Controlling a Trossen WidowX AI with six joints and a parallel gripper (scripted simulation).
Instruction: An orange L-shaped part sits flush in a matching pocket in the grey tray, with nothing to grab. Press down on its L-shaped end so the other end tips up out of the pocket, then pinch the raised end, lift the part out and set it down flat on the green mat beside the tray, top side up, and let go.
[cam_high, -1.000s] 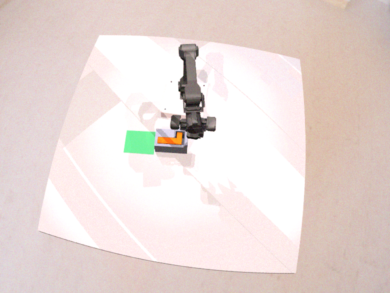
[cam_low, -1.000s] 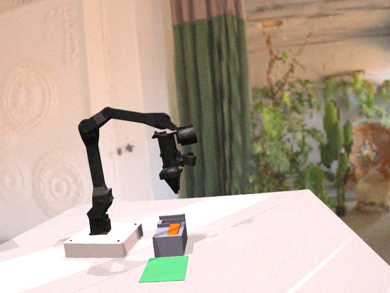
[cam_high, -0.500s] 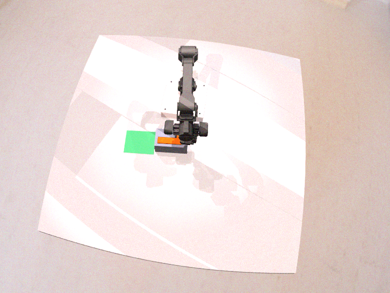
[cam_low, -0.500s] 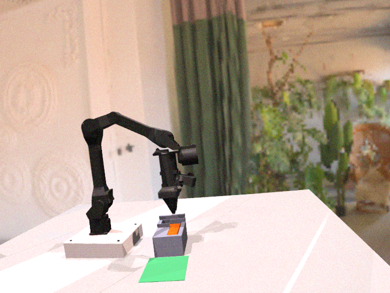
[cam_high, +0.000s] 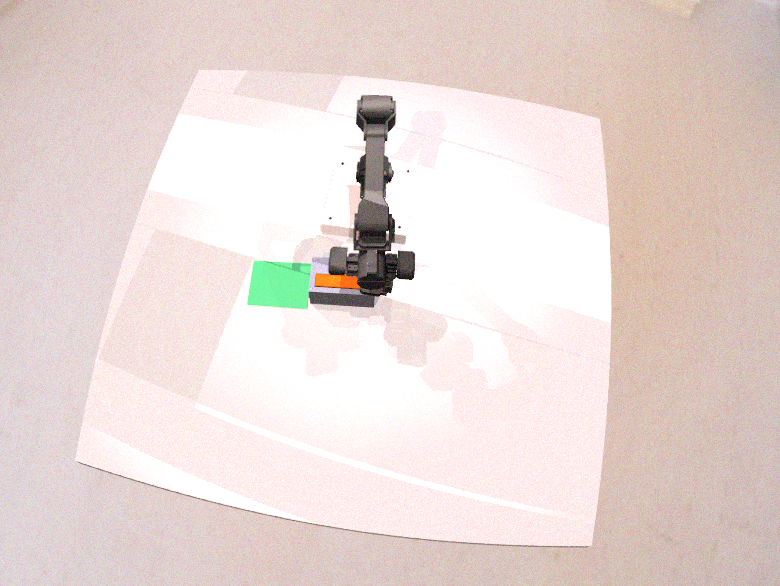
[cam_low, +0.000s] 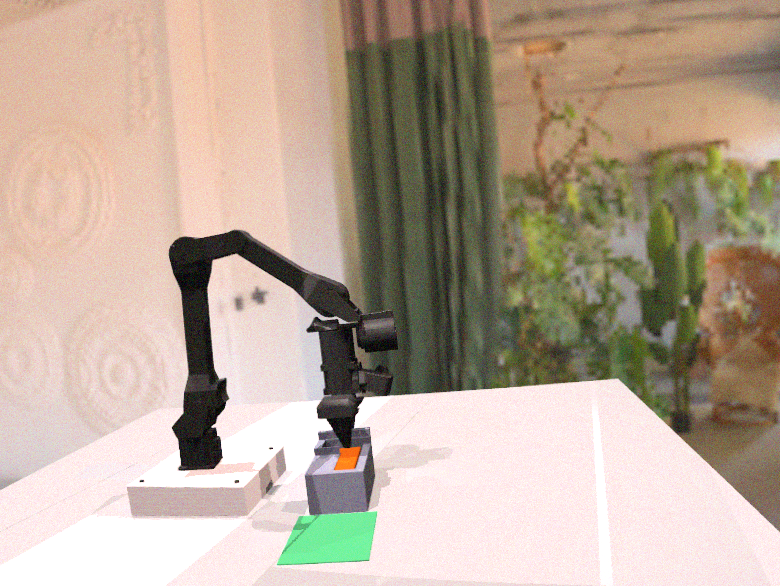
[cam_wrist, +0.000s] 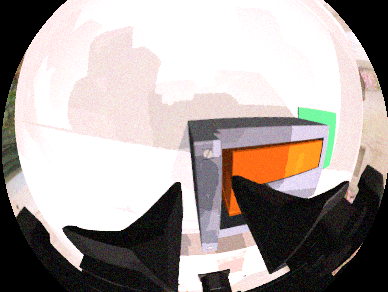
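My gripper tip is 6 cm to the left of the orange L-shaped part, 2 cm above it and 1 cm past it. The rest, counted from my gripper tip: green mat (22 cm to the right, 8 cm below, 2 cm behind).
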